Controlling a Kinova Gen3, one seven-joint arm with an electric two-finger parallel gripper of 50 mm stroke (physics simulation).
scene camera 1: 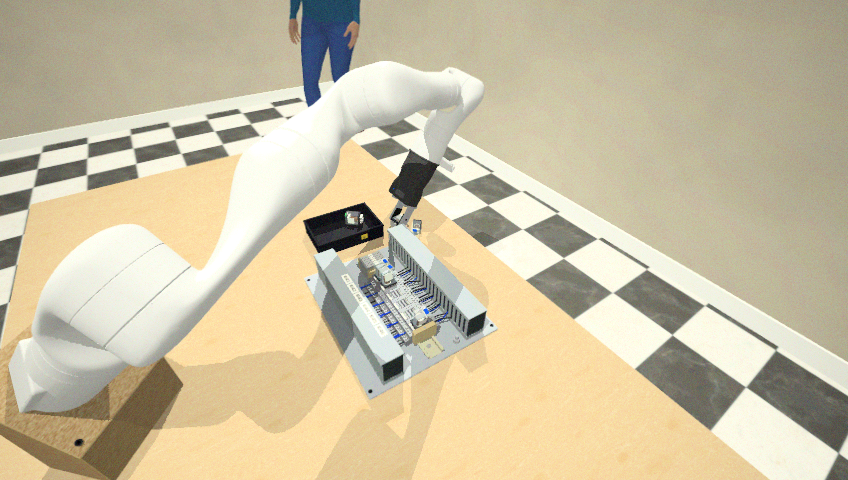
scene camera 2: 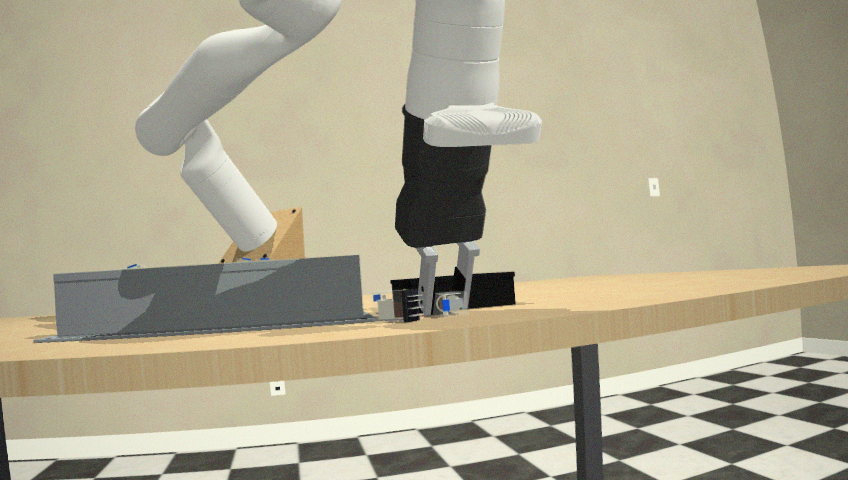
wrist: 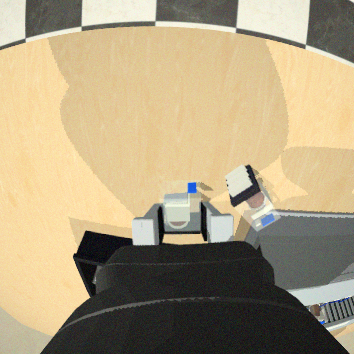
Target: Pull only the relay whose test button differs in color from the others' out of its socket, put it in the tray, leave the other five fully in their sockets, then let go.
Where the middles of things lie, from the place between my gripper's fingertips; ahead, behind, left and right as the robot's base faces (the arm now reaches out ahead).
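There is the mounting plate (scene camera 1: pixel 415 361), and I see my gripper 17 cm to the left of it and 19 cm past it. The gripper is also 1 cm above the plate.
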